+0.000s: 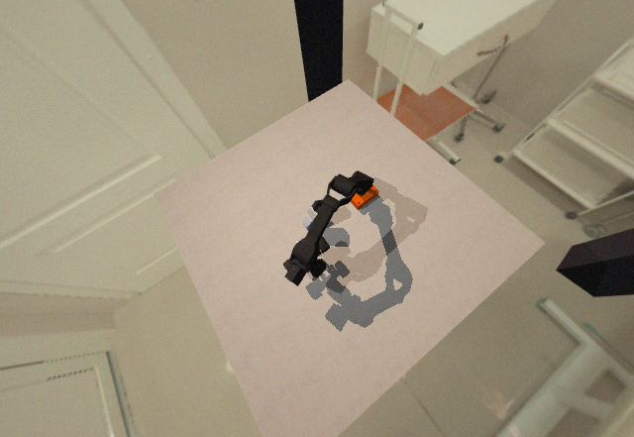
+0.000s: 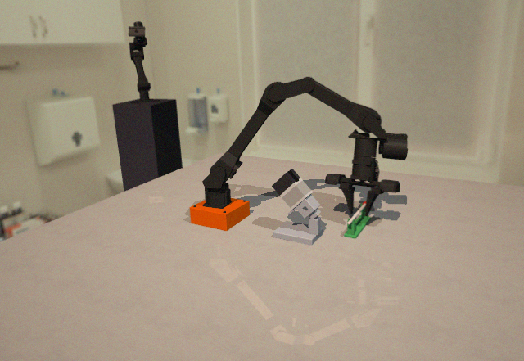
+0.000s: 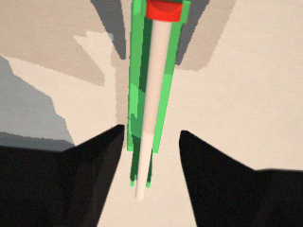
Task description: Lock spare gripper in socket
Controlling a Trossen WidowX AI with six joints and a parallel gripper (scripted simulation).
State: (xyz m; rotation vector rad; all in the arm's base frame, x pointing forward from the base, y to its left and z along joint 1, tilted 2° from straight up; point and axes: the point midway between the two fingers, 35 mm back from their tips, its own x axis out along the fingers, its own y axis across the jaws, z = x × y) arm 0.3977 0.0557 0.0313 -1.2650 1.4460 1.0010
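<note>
Right now my gripper tip is 2 cm above the green stand and 1 cm to the right of it. The rest, counted from my gripper tip: grey mount (12 cm behind, 8 cm to the right, 1 cm above); spare gripper (15 cm behind, 8 cm to the right, 8 cm above).
</note>
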